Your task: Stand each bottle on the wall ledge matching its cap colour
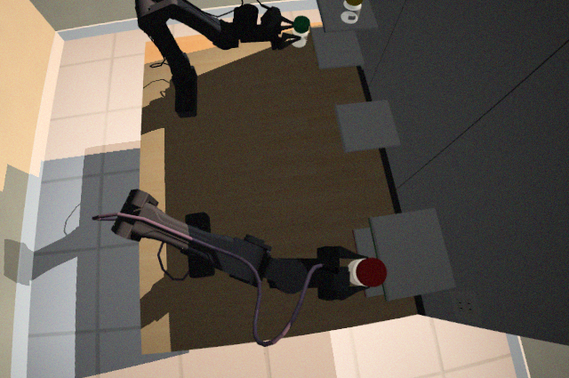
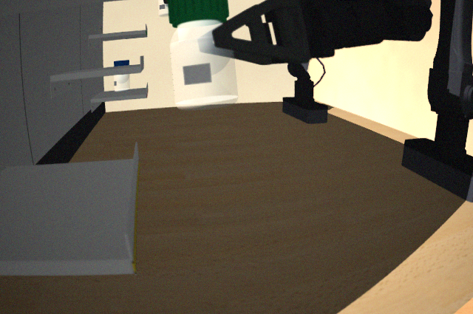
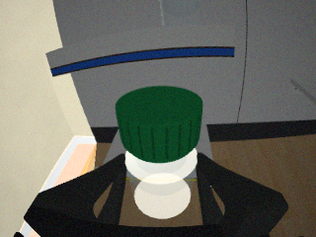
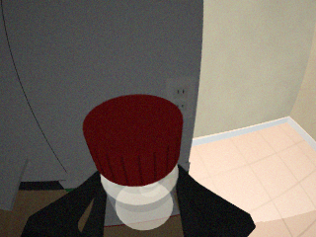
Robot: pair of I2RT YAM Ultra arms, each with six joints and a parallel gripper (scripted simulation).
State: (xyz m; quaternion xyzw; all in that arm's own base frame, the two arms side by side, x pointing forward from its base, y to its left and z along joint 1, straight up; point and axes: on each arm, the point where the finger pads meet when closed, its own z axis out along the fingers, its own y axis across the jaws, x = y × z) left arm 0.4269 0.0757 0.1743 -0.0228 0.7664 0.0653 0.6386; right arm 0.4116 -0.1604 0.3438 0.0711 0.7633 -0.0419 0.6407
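Right now my left hand is 80 mm short of the blue strip, 30 mm to the right of it and 60 mm below it. Also, from my left hand: yellow strip 80 mm ahead, 30 mm to the left, 130 mm below; green-capped bottle 10 mm ahead, 10 mm below; yellow-capped bottle 160 mm ahead, 30 mm to the right, 110 mm above.
Now: the green strip 11 cm below my right hand, 7 cm ahead of it and 2 cm to the left of it. Also, from my right hand: red-capped bottle right at my right hand; blue-capped bottle 25 cm below, 15 cm ahead, 2 cm to the right; yellow-capped bottle 76 cm to the left, 19 cm ahead, 5 cm below.
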